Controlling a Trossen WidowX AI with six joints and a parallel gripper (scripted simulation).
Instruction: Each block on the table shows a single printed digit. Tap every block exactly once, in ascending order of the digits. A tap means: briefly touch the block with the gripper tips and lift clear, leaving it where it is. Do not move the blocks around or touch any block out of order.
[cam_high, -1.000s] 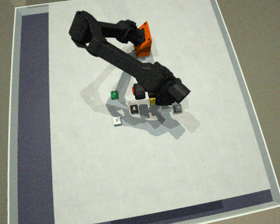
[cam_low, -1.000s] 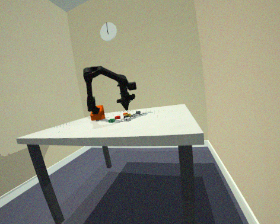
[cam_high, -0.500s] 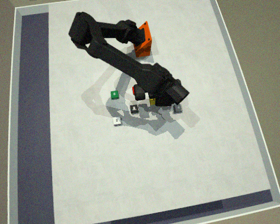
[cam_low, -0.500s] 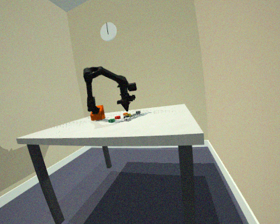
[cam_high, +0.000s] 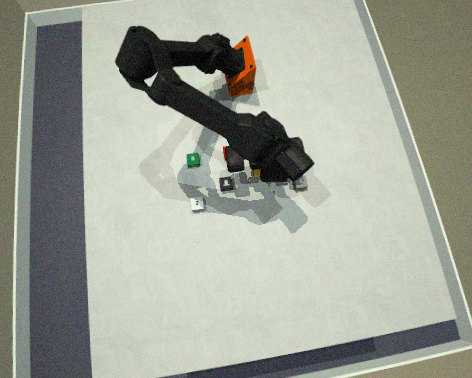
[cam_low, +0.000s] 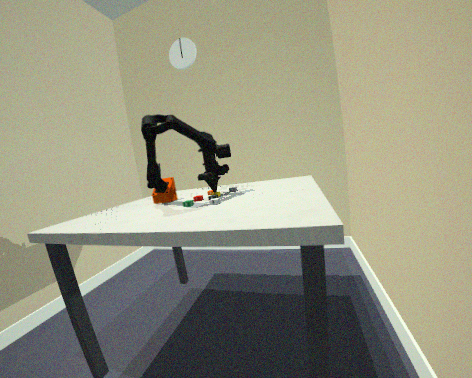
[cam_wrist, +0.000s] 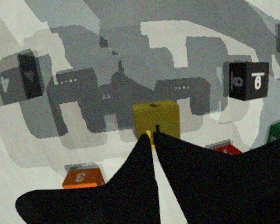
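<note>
The yellow block lies 1 cm ahead of my gripper tip, 1 cm to the right of it and 1 cm below it. From my gripper tip the other things lie so: red block 5 cm behind, 8 cm to the right, 1 cm below; black block 4 cm ahead, 10 cm to the right, 1 cm below; orange block 5 cm behind, 6 cm to the left, 1 cm below.
</note>
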